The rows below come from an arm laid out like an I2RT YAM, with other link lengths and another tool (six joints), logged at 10 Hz.
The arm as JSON. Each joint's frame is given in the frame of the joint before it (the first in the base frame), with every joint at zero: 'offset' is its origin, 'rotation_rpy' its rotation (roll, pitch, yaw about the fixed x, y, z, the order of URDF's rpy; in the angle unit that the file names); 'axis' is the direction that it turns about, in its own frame. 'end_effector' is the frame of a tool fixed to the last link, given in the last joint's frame.
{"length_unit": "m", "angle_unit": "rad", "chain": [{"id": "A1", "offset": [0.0, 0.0, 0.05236], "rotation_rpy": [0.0, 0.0, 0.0], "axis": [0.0, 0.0, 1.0]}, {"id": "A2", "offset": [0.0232, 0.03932, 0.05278], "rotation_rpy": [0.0, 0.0, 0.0], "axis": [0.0, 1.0, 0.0]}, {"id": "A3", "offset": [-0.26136, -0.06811, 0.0], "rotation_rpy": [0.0, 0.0, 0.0], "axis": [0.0, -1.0, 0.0]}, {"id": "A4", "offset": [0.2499, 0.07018, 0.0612], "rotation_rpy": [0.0, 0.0, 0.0], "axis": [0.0, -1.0, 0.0]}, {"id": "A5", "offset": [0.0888, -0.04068, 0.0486], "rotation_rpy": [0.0, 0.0, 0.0], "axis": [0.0, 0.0, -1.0]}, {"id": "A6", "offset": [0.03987, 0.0, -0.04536], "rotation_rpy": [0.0, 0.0, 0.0], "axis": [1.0, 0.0, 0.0]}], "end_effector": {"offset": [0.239, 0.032, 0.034], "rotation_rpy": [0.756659, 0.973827, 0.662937]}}
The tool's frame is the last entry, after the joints.
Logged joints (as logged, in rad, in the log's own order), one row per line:
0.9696, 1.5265, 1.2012, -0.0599, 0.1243, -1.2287
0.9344, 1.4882, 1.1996, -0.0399, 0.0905, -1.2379
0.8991, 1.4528, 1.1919, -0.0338, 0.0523, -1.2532
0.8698, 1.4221, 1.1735, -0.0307, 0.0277, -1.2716
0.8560, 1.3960, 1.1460, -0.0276, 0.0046, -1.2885
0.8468, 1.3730, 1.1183, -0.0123, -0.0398, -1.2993
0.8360, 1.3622, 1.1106, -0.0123, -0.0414, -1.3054
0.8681, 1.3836, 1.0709, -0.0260, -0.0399, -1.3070
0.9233, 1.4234, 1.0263, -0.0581, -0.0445, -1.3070
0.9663, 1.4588, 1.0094, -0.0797, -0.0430, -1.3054
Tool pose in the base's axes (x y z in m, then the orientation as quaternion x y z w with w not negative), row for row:
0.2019, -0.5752, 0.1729, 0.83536, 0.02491, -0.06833, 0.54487
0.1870, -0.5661, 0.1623, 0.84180, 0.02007, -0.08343, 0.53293
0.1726, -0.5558, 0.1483, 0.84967, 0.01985, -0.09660, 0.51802
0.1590, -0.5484, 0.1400, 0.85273, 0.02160, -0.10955, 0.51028
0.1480, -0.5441, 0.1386, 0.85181, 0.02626, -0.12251, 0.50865
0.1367, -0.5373, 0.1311, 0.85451, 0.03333, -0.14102, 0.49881
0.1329, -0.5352, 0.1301, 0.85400, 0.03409, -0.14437, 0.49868
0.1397, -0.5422, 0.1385, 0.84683, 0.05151, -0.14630, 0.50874
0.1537, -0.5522, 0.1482, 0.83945, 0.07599, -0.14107, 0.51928
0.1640, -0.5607, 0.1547, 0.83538, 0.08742, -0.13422, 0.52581
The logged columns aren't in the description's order. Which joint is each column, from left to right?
Columns, left to right: A3, A2, A6, A5, A4, A1.
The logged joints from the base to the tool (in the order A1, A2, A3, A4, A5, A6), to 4 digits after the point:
-1.2287, 1.5265, 0.9696, 0.1243, -0.0599, 1.2012
-1.2379, 1.4882, 0.9344, 0.0905, -0.0399, 1.1996
-1.2532, 1.4528, 0.8991, 0.0523, -0.0338, 1.1919
-1.2716, 1.4221, 0.8698, 0.0277, -0.0307, 1.1735
-1.2885, 1.3960, 0.8560, 0.0046, -0.0276, 1.1460
-1.2993, 1.3730, 0.8468, -0.0398, -0.0123, 1.1183
-1.3054, 1.3622, 0.8360, -0.0414, -0.0123, 1.1106
-1.3070, 1.3836, 0.8681, -0.0399, -0.0260, 1.0709
-1.3070, 1.4234, 0.9233, -0.0445, -0.0581, 1.0263
-1.3054, 1.4588, 0.9663, -0.0430, -0.0797, 1.0094

